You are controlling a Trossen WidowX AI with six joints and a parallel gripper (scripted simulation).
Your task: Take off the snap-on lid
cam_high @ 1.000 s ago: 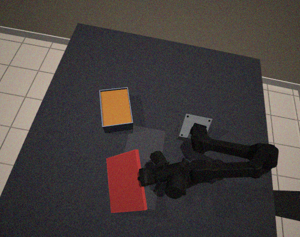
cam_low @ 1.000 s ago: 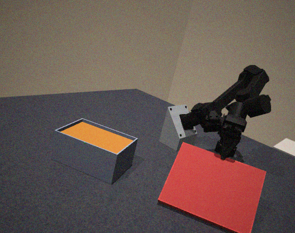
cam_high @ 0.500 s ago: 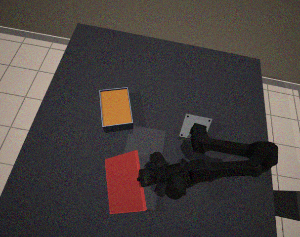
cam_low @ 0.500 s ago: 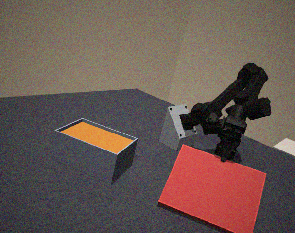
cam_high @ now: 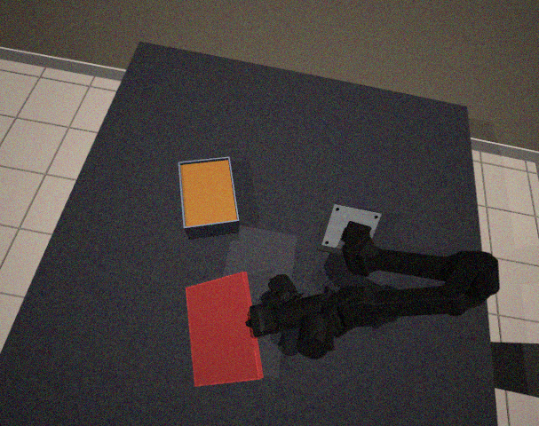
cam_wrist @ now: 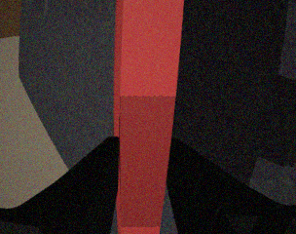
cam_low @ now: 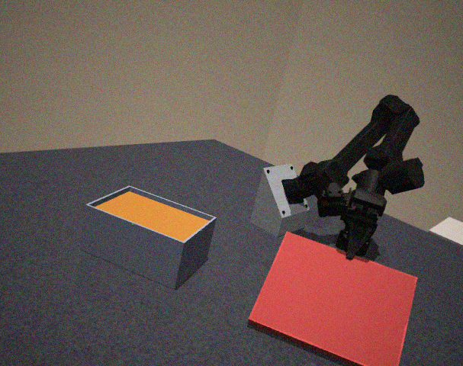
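My gripper tip is now 7 cm short of the red lid, 3 cm to the right of it and 4 cm above it. The rest, counted from my gripper tip: box: 20 cm ahead, 31 cm to the right, 6 cm below.
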